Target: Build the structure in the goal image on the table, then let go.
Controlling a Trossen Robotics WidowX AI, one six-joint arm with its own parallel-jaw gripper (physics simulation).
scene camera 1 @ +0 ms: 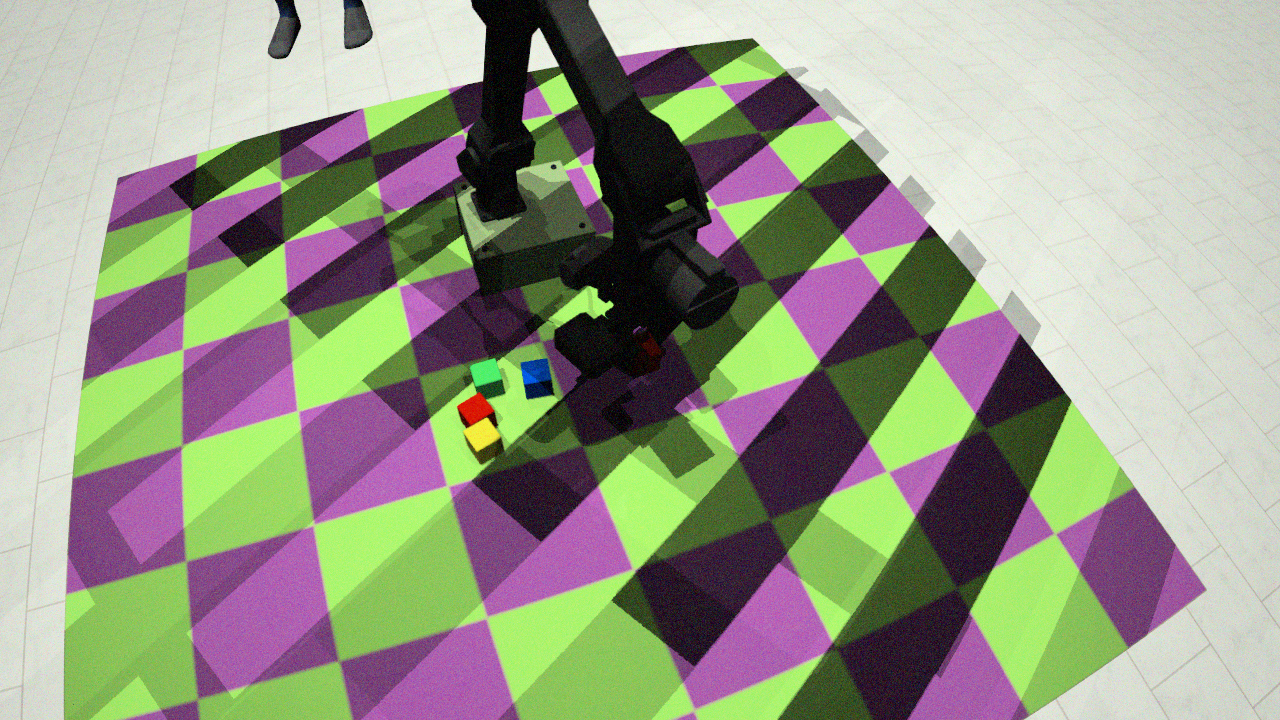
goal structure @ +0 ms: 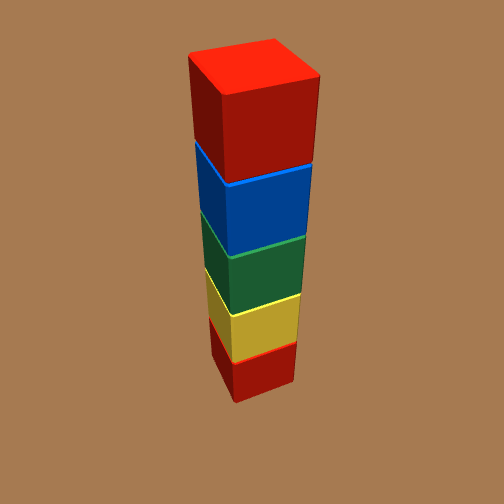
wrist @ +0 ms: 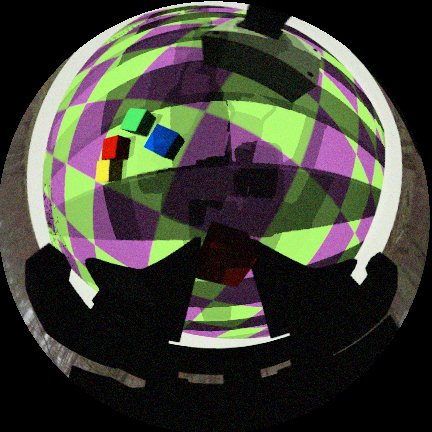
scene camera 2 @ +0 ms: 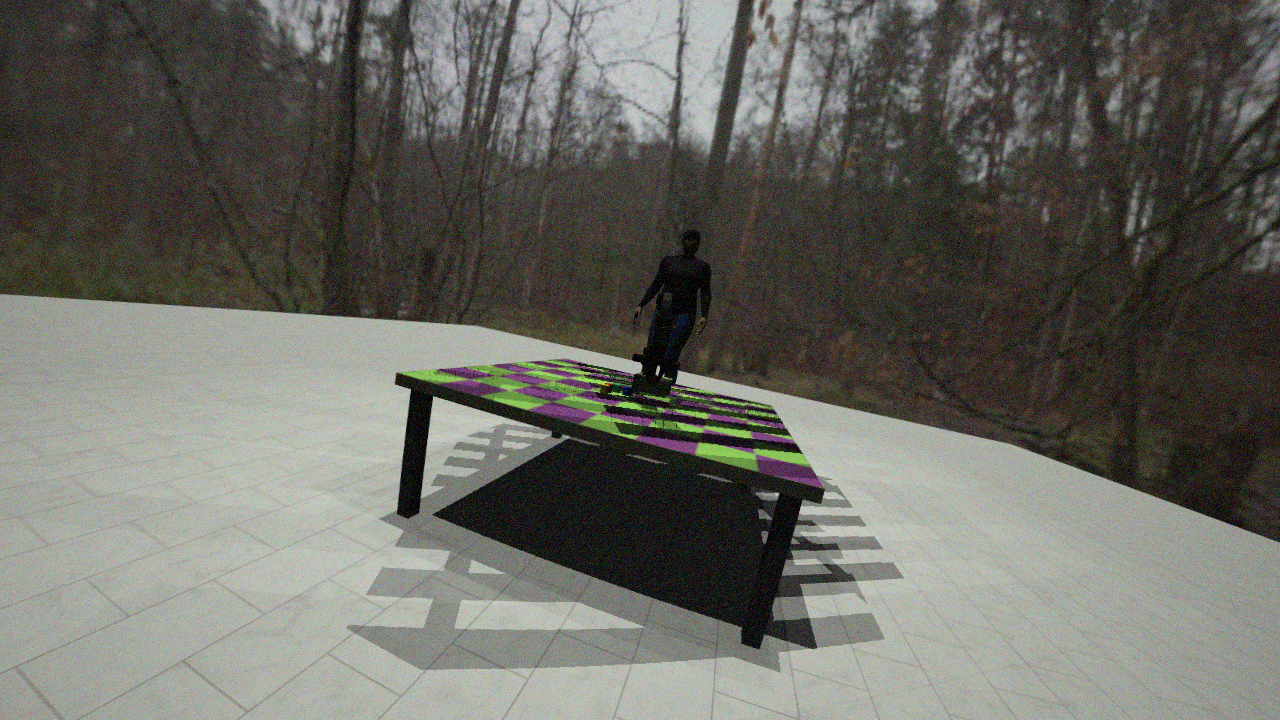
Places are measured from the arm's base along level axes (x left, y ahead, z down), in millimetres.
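Pixels of known places: gripper, fingertip midpoint: (scene camera 1: 638, 357) (wrist: 224, 242) (scene camera 2: 651, 382); arm's base, link origin: (scene camera 1: 498, 202) (scene camera 2: 649, 374).
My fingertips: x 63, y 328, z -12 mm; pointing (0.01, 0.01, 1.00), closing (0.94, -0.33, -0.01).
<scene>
For each thing: its top centre in the pictures, then the offset to it from my fingertips. Level surfaces: height alone.
- dark red cube, top centre: (wrist: 226, 269) (scene camera 1: 641, 345) (scene camera 2: 653, 376) dy +4, dx +1, dz -26 mm
- blue cube, top centre: (scene camera 1: 535, 370) (wrist: 159, 139) (scene camera 2: 628, 387) dy -64, dx -102, dz +52 mm
- green cube, top centre: (scene camera 1: 485, 371) (wrist: 131, 118) (scene camera 2: 617, 384) dy -86, dx -158, dz +52 mm
- bright red cube, top centre: (scene camera 1: 475, 408) (wrist: 108, 147) dy -41, dx -185, dz +52 mm
- yellow cube, top centre: (scene camera 1: 481, 433) (wrist: 101, 170) (scene camera 2: 605, 384) dy -5, dx -188, dz +52 mm
- checkered table, surface height: dz +85 mm
My gripper (wrist: 224, 242) (scene camera 1: 626, 351) is shut on a dark red cube (wrist: 227, 255) (scene camera 1: 645, 351) and holds it above the table, to the right of the other cubes in scene camera 1. A blue cube (scene camera 1: 537, 378) (wrist: 164, 141) stands on the table, nearest the gripper. A green cube (scene camera 1: 486, 377) (wrist: 137, 121) stands to its left with a gap between. A bright red cube (scene camera 1: 476, 410) (wrist: 115, 147) lies in front of the green one. A yellow cube (scene camera 1: 483, 438) (wrist: 103, 171) is close beside the red one; whether they touch is hard to tell. In scene camera 2 the cubes are tiny.
The checkered table (scene camera 1: 402, 573) (scene camera 2: 572, 416) (wrist: 125, 252) carries the arm's base plate (scene camera 1: 528, 219) (wrist: 260, 57) behind the cubes. Striped shadows cross the table top. A person (scene camera 2: 682, 286) stands behind the table.
</scene>
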